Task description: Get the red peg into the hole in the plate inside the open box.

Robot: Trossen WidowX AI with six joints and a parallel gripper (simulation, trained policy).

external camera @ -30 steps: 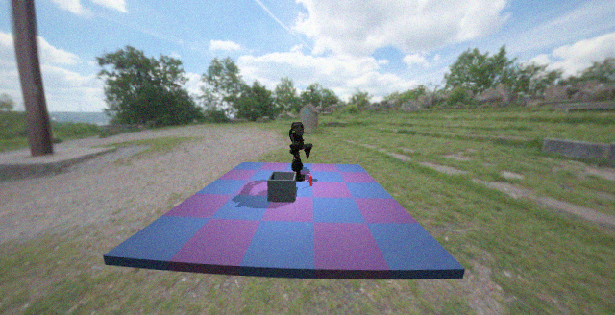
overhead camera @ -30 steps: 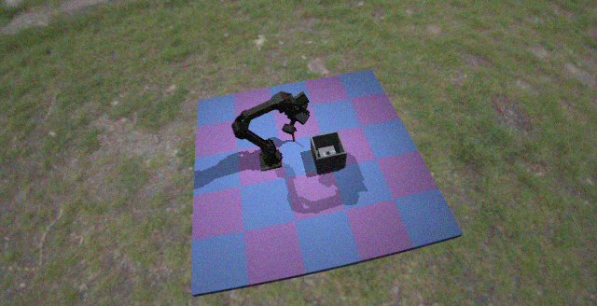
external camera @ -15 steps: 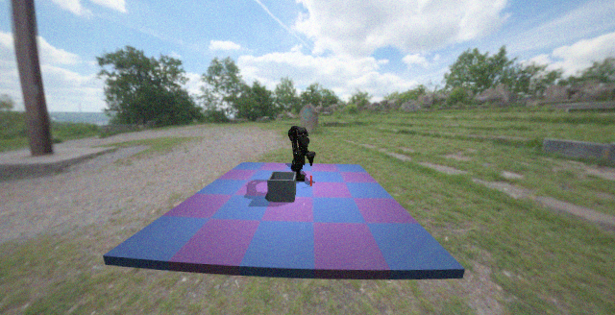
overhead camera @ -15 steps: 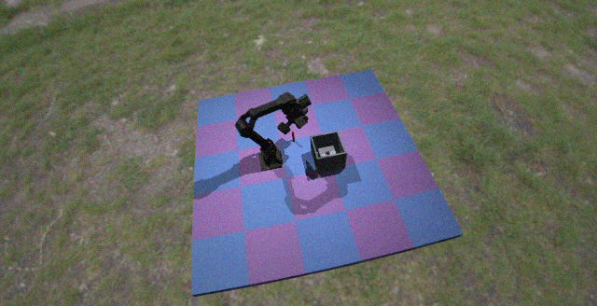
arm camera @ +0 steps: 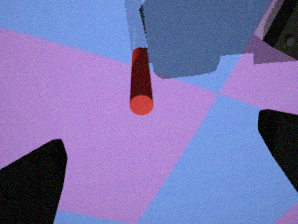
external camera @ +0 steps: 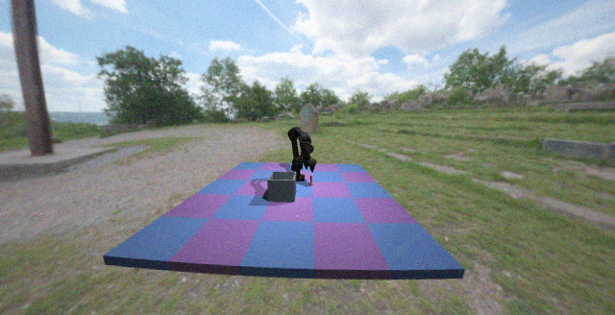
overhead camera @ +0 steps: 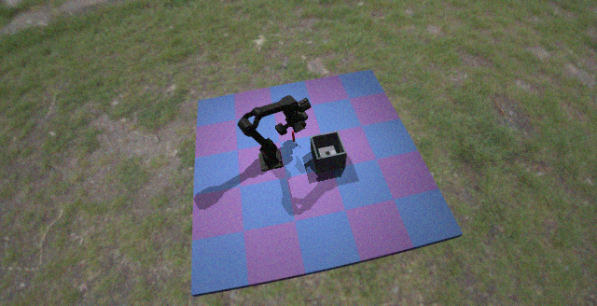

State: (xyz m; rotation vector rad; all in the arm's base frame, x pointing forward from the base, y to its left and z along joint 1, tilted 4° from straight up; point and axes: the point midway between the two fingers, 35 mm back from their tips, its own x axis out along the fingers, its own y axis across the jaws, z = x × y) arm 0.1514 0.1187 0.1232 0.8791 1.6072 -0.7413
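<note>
Right now my gripper tip is 8 cm above the red peg and 1 cm to the right of it. From my gripper tip the other things lie so: pale plate: 19 cm ahead, 15 cm to the right, 7 cm below.
</note>
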